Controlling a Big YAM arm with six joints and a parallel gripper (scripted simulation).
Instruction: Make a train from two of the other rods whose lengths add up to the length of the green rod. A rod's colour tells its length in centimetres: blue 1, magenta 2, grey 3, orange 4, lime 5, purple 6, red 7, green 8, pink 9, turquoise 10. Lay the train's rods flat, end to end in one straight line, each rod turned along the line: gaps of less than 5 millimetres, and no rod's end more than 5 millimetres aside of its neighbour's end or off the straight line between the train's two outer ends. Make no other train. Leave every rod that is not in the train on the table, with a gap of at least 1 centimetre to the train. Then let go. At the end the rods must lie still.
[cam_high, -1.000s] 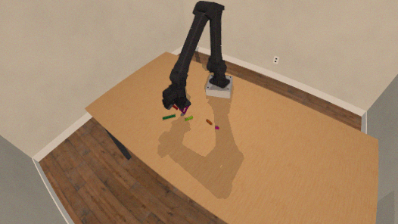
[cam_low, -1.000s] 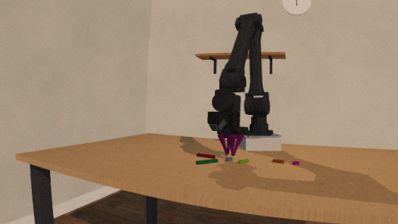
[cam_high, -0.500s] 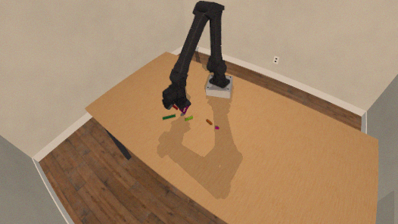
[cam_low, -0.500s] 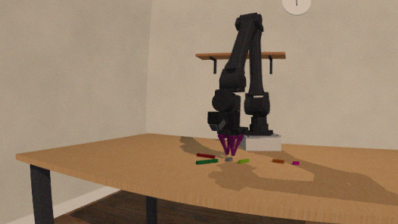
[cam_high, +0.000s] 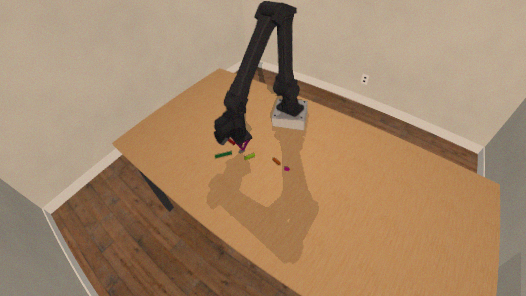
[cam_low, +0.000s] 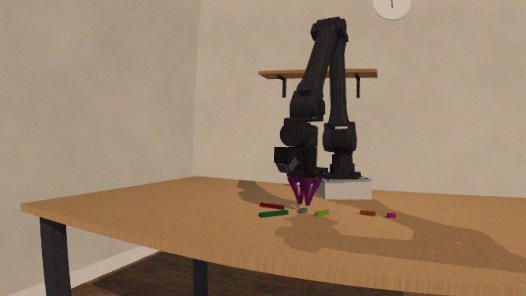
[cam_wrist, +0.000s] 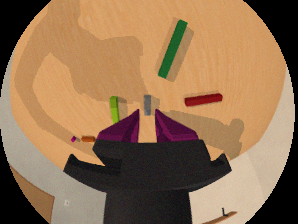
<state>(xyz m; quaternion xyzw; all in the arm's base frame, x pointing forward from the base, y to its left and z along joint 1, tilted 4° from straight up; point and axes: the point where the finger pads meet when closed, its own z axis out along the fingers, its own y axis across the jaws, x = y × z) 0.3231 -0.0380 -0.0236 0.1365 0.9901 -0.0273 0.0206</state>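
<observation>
My gripper is now 20 mm above the grey rod. Round my hand: lime rod 10 mm ahead, 50 mm to the left, 20 mm below; green rod 70 mm ahead, 50 mm to the right, 20 mm below; red rod 10 mm behind, 90 mm to the right, 20 mm below.
</observation>
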